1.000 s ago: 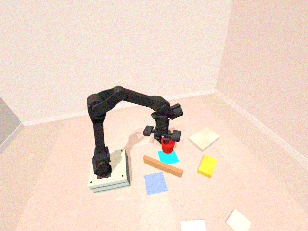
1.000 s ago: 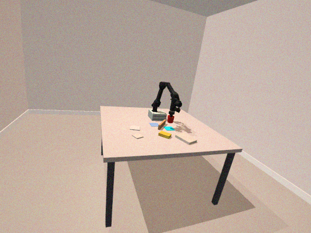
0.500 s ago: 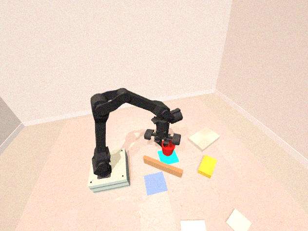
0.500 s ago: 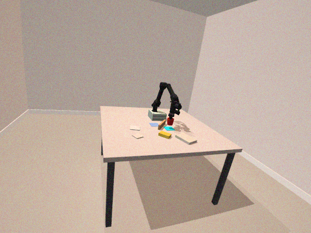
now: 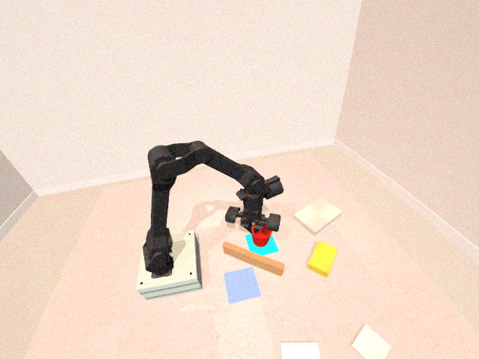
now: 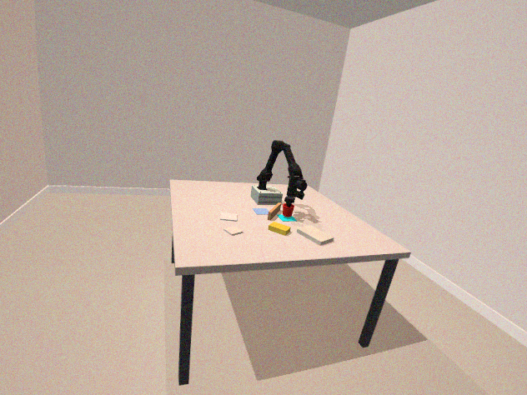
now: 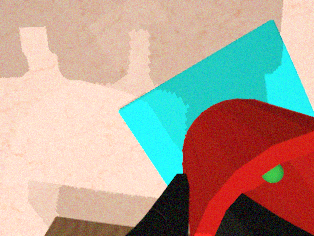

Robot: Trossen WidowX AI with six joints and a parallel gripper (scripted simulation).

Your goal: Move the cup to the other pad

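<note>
My gripper tip is now 40 mm short of the green marble, 30 mm to the left of it and 30 mm above it. Round my gripper tip: wooden bar: 30 mm behind, 80 mm to the right, 40 mm below; cyan pad: 30 mm ahead, 20 mm to the right, 60 mm below; red cup: 30 mm ahead, 20 mm to the right.
</note>
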